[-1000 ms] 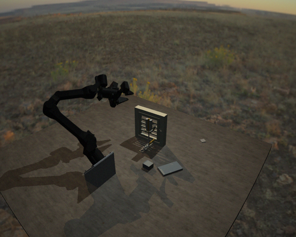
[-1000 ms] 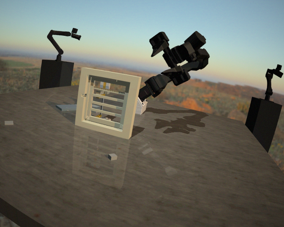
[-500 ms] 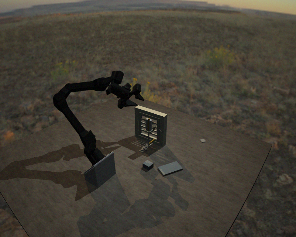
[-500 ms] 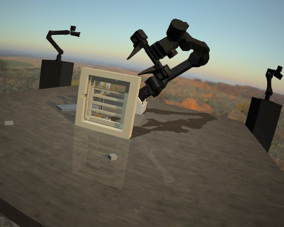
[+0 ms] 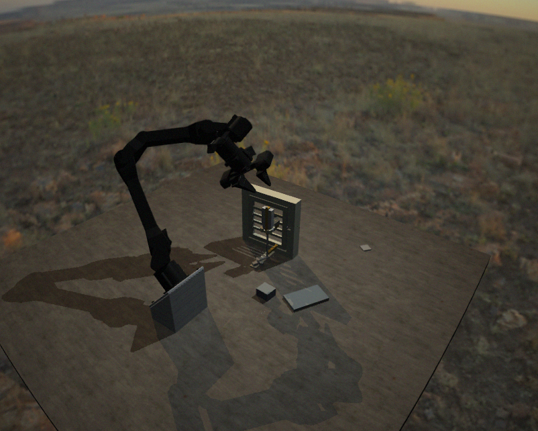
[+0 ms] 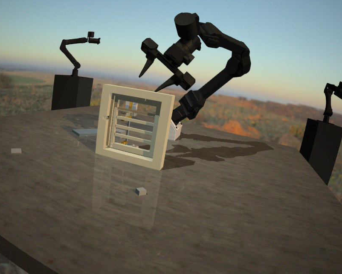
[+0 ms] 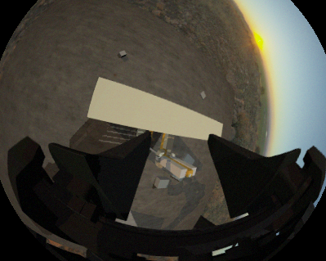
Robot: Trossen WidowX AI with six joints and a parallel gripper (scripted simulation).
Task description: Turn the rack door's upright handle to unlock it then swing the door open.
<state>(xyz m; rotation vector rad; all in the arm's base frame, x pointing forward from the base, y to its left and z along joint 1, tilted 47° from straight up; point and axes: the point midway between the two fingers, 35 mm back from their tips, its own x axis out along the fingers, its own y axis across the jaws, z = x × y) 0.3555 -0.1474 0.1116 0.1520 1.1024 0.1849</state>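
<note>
Now: gripper tip 100 mm above the handle, 70 mm past it and 50 mm to the left of it. Round my gripper tip: flat grey plate (240 mm to the right, 220 mm below, 160 mm behind); small tile (300 mm to the right, 220 mm below, 180 mm ahead); small pale cube (220 mm below, 200 mm ahead, 70 mm to the left).
</note>
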